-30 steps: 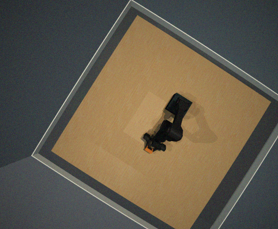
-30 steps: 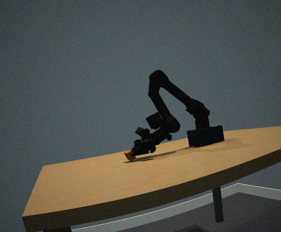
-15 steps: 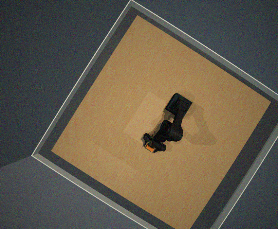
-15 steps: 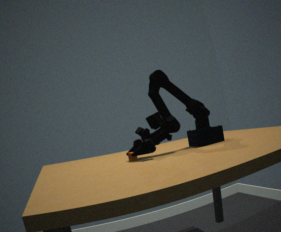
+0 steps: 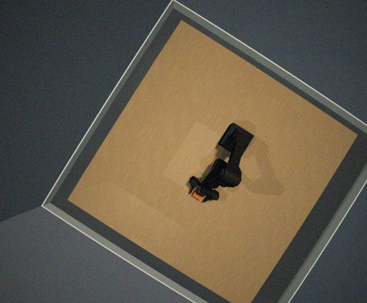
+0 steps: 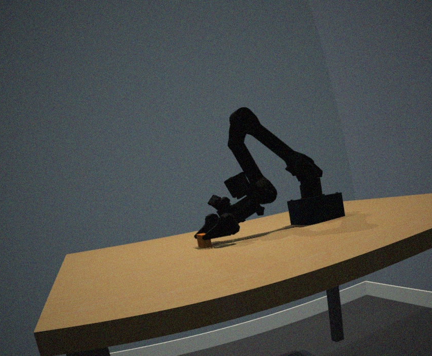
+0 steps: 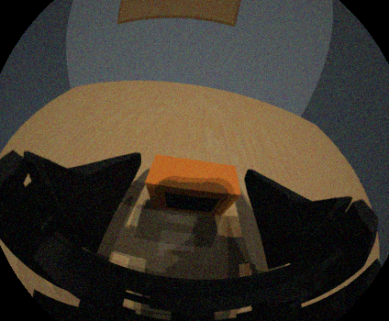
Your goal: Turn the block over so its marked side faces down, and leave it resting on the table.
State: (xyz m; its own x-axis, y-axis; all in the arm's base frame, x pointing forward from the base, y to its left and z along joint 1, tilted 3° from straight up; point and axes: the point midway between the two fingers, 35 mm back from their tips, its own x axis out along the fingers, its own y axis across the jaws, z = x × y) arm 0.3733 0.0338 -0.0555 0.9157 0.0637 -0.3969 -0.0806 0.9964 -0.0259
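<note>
My gripper tip is now 20 mm past the orange-brown block and 10 mm above it.
</note>
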